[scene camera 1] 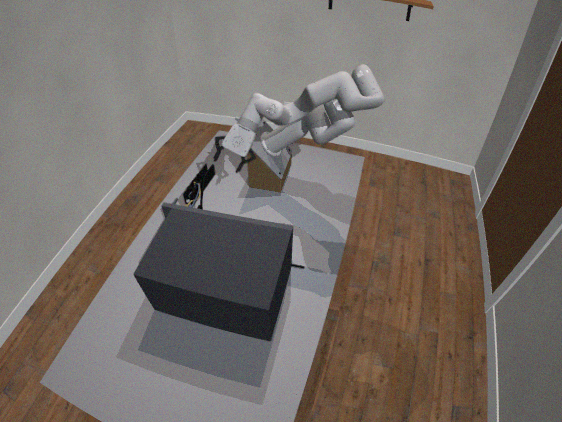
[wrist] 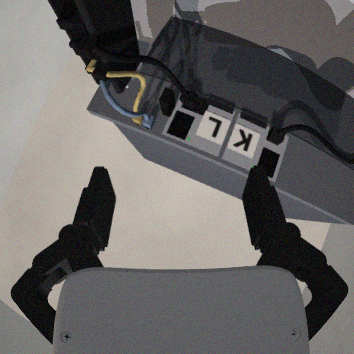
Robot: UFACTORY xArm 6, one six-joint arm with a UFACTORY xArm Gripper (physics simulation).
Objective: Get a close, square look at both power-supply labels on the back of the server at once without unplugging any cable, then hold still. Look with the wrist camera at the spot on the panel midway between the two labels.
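Where they show: gripper, fingertip midpoint: (scene camera 1: 225, 166) (wrist: 178, 181); arm's base at its link origin: (scene camera 1: 270, 144).
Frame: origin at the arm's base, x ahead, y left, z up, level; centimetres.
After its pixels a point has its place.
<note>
The server (scene camera 1: 215, 255) {x 68.8, y 8.1, z 5.9 cm} (wrist: 320, 185) {x 50.0, y 17.2, z 2.6 cm} is a dark grey box; its back panel is hidden in the scene view. In the wrist view the panel is seen obliquely, tilted down to the right. The white L label (wrist: 213, 128) {x 51.9, y -1.8, z 1.8 cm} and white K label (wrist: 243, 142) {x 51.4, y 2.9, z 1.9 cm} sit side by side, both fully visible, upside down, above and right of the picture's middle. A black cable (wrist: 160, 62) {x 44.2, y -11.1, z -0.5 cm} runs to a plug (wrist: 194, 101) {x 51.0, y -5.9, z -0.5 cm} by the L label. Another black cable (wrist: 305, 127) {x 47.2, y 9.9, z -3.1 cm} is plugged in beside K. My gripper (scene camera 1: 228, 164) {x 34.8, y -4.2, z 12.0 cm} (wrist: 178, 181) {x 34.8, y -4.2, z 12.0 cm} is open and empty, apart from the server.
A black upright part (scene camera 1: 199, 182) {x 39.4, y -14.1, z 5.3 cm} (wrist: 107, 35) {x 36.3, y -14.4, z 3.1 cm} stands out at one side of the panel, with a yellow cable (wrist: 142, 87) {x 45.5, y -11.9, z 2.9 cm} and a blue cable (wrist: 112, 102) {x 41.8, y -12.9, z 7.0 cm} near it. The arm stands on a brown pedestal (scene camera 1: 265, 177) {x 12.0, y 2.1, z -9.8 cm} on a light grey mat (scene camera 1: 80, 360) {x 115.9, y -28.9, z -17.4 cm}. A wall stands behind the arm.
</note>
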